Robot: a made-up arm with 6 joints.
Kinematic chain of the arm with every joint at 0, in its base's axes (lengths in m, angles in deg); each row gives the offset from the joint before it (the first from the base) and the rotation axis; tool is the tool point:
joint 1: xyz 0 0 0.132 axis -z
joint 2: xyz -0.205 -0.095 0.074 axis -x
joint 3: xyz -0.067 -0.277 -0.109 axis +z
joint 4: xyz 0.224 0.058 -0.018 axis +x
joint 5: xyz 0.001 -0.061 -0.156 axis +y
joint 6: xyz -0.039 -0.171 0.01 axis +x
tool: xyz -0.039 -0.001 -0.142
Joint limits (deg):
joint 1: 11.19..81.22
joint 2: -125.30..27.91
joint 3: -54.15..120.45
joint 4: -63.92..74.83
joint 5: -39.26..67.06
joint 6: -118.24..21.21
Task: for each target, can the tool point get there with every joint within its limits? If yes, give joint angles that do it. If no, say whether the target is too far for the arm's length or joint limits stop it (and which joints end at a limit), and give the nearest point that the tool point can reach.
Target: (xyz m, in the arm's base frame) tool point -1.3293 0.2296 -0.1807
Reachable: no: too far | nearest point -0.8655 0.1495 -0.0341 | short by 0.493 m
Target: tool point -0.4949 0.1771 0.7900
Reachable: no: joint limits stop it (at a limit: joint 1, joint 2, joint 4, joint 5) | nearest point -0.5460 0.1713 0.6261 | short by 0.172 m
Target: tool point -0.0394 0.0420 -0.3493
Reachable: yes | joints 48.57 -68.50 21.89 -20.61 11.58 -6.92
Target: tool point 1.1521 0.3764 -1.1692
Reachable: no: too far | nearest point 0.3733 0.3122 -0.3389 | short by 1.140 m
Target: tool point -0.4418 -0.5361 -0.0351
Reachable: yes | joints 34.18 1.45 2.73 -30.02 -18.84 -13.12
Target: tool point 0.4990 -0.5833 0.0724
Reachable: no: joint limits stop it (at a limit: joint 1, joint 5) | nearest point 0.0739 -0.4520 0.0887 | short by 0.445 m
